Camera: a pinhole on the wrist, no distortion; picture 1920 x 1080 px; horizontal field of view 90.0 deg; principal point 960.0 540.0 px. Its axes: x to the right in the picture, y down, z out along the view. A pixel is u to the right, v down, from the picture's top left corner.
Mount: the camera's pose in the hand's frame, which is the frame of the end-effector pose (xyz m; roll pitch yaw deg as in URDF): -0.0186 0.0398 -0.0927 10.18 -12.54 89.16
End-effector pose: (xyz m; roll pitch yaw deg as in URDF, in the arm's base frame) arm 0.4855 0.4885 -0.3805 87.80 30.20 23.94
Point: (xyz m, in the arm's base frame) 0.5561 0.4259 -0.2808
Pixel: 1556.7 704.3
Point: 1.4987 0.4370 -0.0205
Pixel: outside the picture
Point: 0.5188 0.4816 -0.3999
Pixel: 829.2 304.5
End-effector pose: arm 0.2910 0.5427 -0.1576 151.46 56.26 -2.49
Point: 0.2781 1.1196 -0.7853
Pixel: outside the picture
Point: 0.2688 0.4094 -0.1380
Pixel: 1736.6 769.6
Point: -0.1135 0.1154 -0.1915
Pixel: 1548.6 1037.8
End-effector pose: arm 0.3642 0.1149 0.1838 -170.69 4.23 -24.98
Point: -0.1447 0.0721 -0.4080
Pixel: outside the picture
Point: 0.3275 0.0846 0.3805
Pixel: behind the camera
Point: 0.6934 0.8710 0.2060
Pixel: outside the picture
